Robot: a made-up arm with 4 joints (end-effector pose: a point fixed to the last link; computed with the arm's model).
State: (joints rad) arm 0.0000 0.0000 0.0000 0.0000
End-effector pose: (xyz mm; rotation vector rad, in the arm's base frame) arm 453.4 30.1 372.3 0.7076 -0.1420 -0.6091
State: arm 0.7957 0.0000 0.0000 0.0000
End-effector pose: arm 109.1 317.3 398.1 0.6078 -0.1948 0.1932
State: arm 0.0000 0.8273 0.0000 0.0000
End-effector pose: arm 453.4 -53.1 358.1 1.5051 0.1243 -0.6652
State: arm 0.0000 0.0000 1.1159 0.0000
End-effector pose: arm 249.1 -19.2 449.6 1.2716 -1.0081 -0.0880
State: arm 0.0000 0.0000 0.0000 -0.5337
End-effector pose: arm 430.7 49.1 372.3 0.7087 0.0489 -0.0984
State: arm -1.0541 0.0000 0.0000 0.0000
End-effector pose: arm 444.1 -510.0 152.9 0.7281 -0.0387 -1.6811
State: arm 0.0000 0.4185 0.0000 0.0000
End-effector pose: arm 453.4 -13.5 373.8 1.1118 -0.0127 -0.6459
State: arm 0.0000 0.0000 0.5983 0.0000
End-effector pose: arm 353.3 9.4 443.7 1.0267 -0.6057 -0.3494
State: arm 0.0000 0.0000 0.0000 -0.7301
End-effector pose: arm 420.2 52.7 372.3 0.7004 0.1182 0.0897
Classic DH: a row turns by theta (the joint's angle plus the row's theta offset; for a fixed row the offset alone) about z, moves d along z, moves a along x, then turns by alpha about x. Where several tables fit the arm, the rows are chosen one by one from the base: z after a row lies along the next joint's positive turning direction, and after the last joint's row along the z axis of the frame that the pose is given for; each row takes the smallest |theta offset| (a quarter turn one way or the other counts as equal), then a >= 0, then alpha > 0; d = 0 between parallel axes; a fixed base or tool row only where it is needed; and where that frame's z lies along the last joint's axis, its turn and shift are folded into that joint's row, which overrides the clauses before.
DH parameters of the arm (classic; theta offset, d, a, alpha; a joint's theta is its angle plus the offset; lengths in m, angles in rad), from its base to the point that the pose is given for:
base (fixed): -0.5747 -0.2174 0.0705 0.4464
joint 1: -1.0421 0.4492 -0.2217 -1.8077
joint 2: 1.0865 0.3339 0.03 1.299
joint 3: -1.5433 0.0358 -0.1141 -1.6693
joint 4: 0.7894 -0.1871 -0.0244 2.4315
tool (fixed): 3.0214 -0.0777 0 0

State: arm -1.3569 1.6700 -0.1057 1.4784
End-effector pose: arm 204.7 -583.4 -54.4 -1.1370 -0.5832 1.8436
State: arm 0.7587 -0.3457 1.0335 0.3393
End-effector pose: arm -32.4 203.1 445.5 1.2402 -0.8226 0.5130
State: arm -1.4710 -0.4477 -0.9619 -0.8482
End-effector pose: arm 245.1 -576.4 -105.7 0.9645 1.3899 -1.5892
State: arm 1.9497 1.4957 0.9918 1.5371
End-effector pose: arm -175.2 103.4 179.2 1.0836 1.2085 -0.9680
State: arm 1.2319 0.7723 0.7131 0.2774
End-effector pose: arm -56.7 176.8 412.0 1.7085 0.1644 0.3176
